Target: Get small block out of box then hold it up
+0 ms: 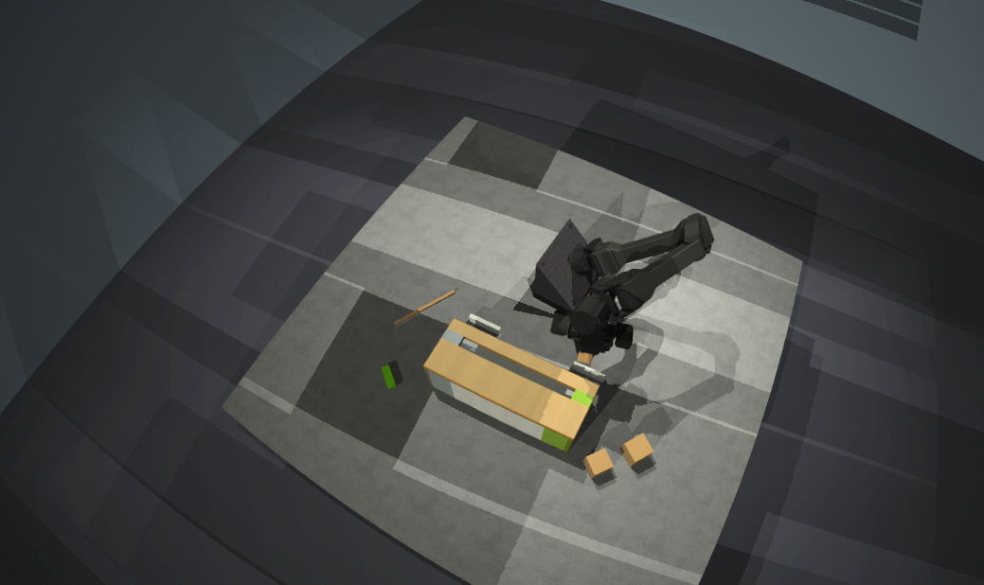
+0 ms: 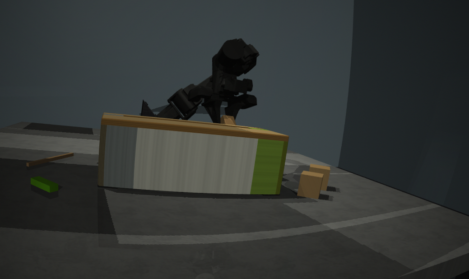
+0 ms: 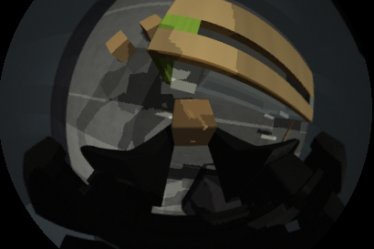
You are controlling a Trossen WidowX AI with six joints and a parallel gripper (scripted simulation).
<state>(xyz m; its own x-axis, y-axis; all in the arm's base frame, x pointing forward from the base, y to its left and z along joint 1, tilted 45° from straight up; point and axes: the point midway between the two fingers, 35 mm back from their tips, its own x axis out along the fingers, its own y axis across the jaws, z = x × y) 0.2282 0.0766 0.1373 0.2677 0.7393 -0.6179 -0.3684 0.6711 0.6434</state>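
Right now the tan block is 2 cm above my gripper tip and 1 cm ahead of it. Also, from my gripper tip: thin wooden stick (44 cm to the right, 11 cm below, 8 cm ahead); then box (11 cm to the right, 11 cm ahead, 5 cm below).
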